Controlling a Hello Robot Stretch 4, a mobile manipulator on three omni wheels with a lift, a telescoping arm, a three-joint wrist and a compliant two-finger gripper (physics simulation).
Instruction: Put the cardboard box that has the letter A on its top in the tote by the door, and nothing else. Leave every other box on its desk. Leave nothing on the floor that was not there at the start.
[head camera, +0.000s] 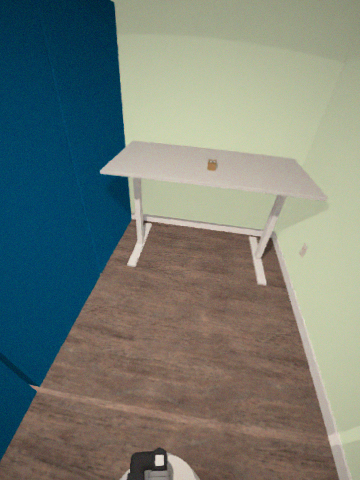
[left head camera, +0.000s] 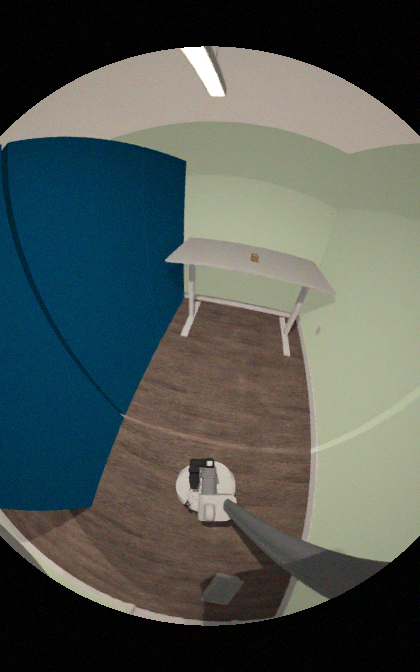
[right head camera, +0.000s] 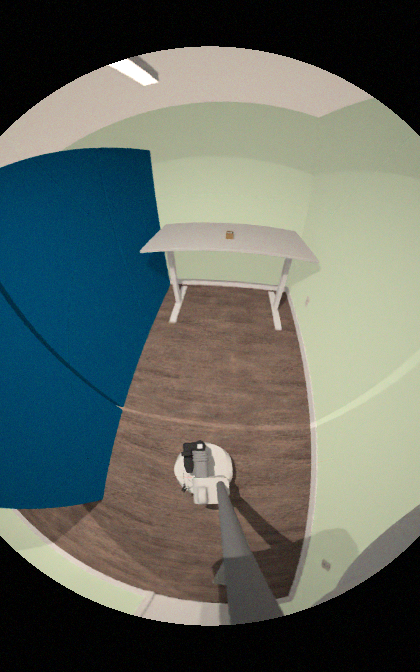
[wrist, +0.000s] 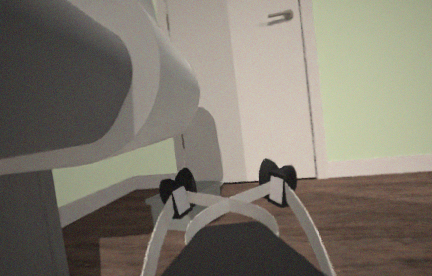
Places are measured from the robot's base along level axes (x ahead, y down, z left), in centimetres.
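Pixels of known places: gripper, fingertip midpoint: (wrist: 227, 179).
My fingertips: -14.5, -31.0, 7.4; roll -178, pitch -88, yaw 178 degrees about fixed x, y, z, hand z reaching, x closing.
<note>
Behind a point stands the place of what it marks, as x, y, z.
A small brown cardboard box (head camera: 212, 165) @[163.1, -96.0, -33.2] (left head camera: 255, 258) (right head camera: 229, 235) stands on the white desk (head camera: 160, 161) @[176.1, -92.3, 4.7] (left head camera: 215, 254) (right head camera: 187, 239) at the far wall. Its top shows pale marks, too small to read as a letter. The grey-green tote (left head camera: 222, 589) (wrist: 159, 212) @[-89.9, -3.9, -24.2] is on the floor near the door (wrist: 272, 110) @[-146.4, -38.5, 31.0]; in the wrist view it is partly hidden behind the left fingertip, and in the right head view the mast hides most of it. My gripper (wrist: 227, 179) @[-14.5, -31.0, 7.4] is open and empty, with its fingertips wide apart, far from the desk and the box.
A tall blue partition (head camera: 55, 200) @[119.0, -88.3, 62.2] (left head camera: 90, 320) (right head camera: 75, 310) runs along the left. A pale green wall (head camera: 330, 280) @[96.0, -49.2, -110.0] (left head camera: 370, 350) (right head camera: 365, 325) runs along the right. The desk has legs and long feet on the wood floor (head camera: 195, 340) @[82.3, 2.8, -24.3].
</note>
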